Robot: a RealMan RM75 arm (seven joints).
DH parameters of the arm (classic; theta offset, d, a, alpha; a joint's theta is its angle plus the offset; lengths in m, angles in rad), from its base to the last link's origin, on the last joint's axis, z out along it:
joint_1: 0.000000 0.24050 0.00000 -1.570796
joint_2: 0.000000 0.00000 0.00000 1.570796
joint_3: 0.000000 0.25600 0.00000 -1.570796
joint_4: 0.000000 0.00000 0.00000 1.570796
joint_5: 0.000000 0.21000 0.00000 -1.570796
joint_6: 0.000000 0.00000 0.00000 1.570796
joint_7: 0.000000 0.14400 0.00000 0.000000
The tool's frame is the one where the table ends.
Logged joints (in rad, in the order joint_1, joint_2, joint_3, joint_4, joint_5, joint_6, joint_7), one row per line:
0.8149, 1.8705, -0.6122, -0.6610, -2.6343, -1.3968, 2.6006
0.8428, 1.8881, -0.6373, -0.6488, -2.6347, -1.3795, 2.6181
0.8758, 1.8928, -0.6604, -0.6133, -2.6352, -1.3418, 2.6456
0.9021, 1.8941, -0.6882, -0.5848, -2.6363, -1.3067, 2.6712
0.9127, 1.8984, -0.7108, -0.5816, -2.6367, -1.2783, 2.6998
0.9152, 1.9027, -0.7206, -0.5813, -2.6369, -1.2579, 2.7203
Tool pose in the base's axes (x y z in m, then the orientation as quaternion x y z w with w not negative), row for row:
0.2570, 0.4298, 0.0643, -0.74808, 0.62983, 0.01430, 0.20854
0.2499, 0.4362, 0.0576, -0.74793, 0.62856, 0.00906, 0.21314
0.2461, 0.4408, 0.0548, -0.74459, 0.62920, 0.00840, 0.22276
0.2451, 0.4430, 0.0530, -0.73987, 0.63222, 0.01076, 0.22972
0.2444, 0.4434, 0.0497, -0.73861, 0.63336, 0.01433, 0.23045
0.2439, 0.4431, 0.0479, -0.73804, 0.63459, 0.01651, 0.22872
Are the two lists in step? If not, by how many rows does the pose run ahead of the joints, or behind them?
The pose runs 2 rows ahead of the joints: the pose in row i belongs to the joints in row i + 2.
